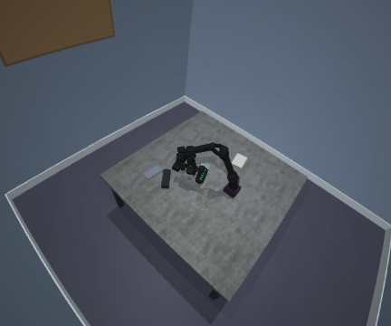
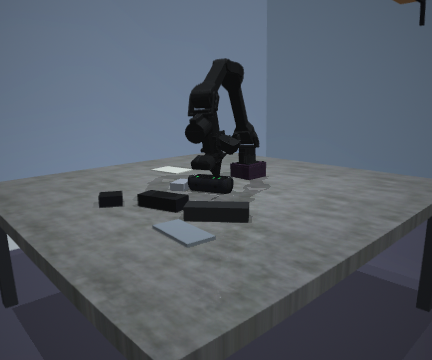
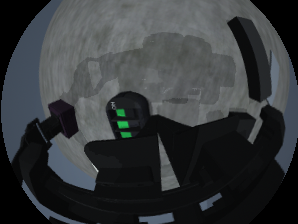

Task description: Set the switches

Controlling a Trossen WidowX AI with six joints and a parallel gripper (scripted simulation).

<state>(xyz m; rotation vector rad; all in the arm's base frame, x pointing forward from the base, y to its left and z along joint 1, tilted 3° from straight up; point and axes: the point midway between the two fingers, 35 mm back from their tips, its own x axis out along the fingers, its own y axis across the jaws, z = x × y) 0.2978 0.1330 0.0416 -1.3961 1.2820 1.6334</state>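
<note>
My gripper tip is 160 mm to the left of the grey block, 50 mm above it and 10 mm short of it. Round my gripper tip: white sheet: 460 mm to the right, 170 mm behind, 60 mm below; flat grey plate: 290 mm ahead, 180 mm to the left, 50 mm below; black cube: 280 mm ahead, 160 mm to the right, 40 mm below.
</note>
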